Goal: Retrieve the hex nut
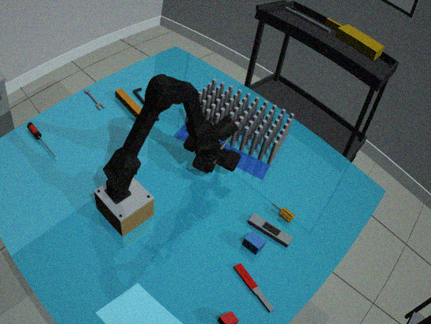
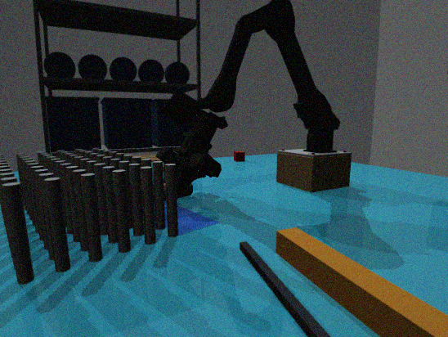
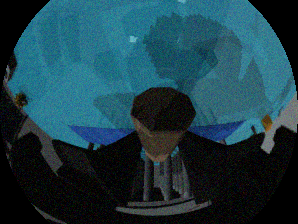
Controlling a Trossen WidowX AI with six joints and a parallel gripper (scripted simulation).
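My gripper tip is 5 cm short of the dark blue taped strip, 1 cm to the right of it and 1 cm above it. Also, from my gripper tip: hook tool: 10 cm ahead, 3 cm to the left; then yellow screwdriver: 32 cm to the right, 1 cm above; then hex nut: 20 cm ahead, 6 cm to the left, 1 cm below.
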